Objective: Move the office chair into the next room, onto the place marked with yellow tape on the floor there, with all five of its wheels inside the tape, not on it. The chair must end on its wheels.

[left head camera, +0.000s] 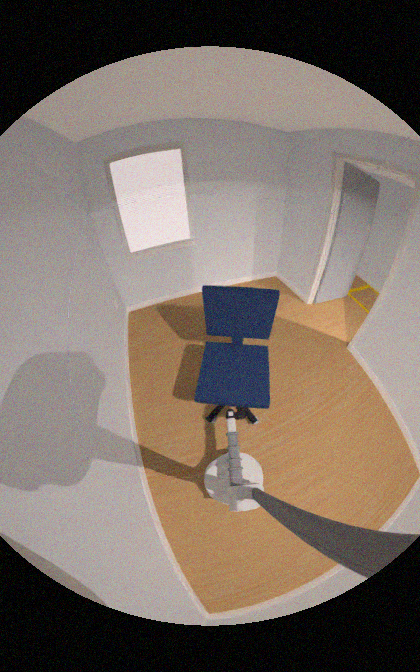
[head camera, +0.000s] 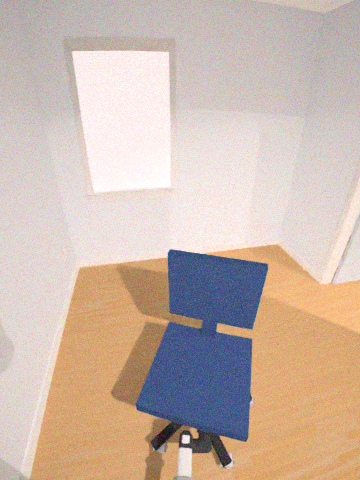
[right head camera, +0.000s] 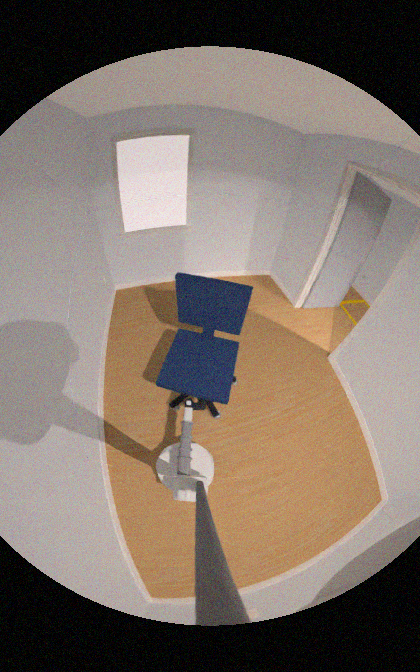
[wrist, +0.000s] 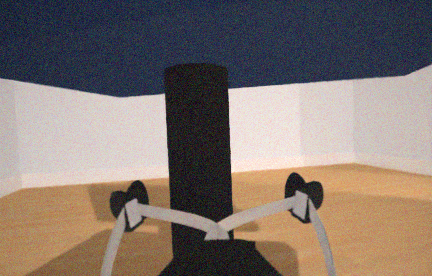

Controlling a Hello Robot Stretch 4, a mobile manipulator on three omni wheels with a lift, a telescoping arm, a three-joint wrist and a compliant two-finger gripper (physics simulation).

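Frame: origin at the robot's base, x ahead, y left, z up, level; centimetres.
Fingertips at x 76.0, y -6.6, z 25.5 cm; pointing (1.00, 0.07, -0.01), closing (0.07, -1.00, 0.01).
Observation:
A point is followed by its place in that frame.
The blue office chair (head camera: pixel 197 372) @(z 44.3, x 70.3, y -3.9 cm) (left head camera: pixel 235 372) (right head camera: pixel 200 365) @(z 44.2, x 68.6, y -6.2 cm) stands upright on its wheels, its backrest on the far side. In the wrist view its black column (wrist: pixel 199 145) @(z 30.5, x 69.7, y -6.0 cm) rises to the underside of the seat (wrist: pixel 215 40) @(z 36.2, x 65.3, y -7.6 cm). My gripper (wrist: pixel 216 192) @(z 25.5, x 76.0, y -6.6 cm) is open, with one fingertip to each side of the column in the image; whether the column stands between them in depth is unclear. In the head views the seat hides the fingers. The yellow tape (left head camera: pixel 359 289) (right head camera: pixel 354 302) @(z -2.9, x 242.3, y -297.4 cm) shows in part on the floor beyond the doorway.
The doorway's white frame (head camera: pixel 343 245) @(z 44.9, x 196.7, y -141.4 cm) (left head camera: pixel 328 240) (right head camera: pixel 325 245) @(z 99.0, x 196.5, y -138.0 cm) is at the far right, with a grey door panel (left head camera: pixel 347 230) (right head camera: pixel 357 235) @(z 126.5, x 204.6, y -185.2 cm) beside the opening. A wall runs close along the left. A window (head camera: pixel 125 120) @(z 146.1, x 225.8, y 64.7 cm) is in the far wall. My round base (left head camera: pixel 216 477) (right head camera: pixel 202 460) @(z 18.7, x 6.6, y -11.7 cm) is in front of the chair.

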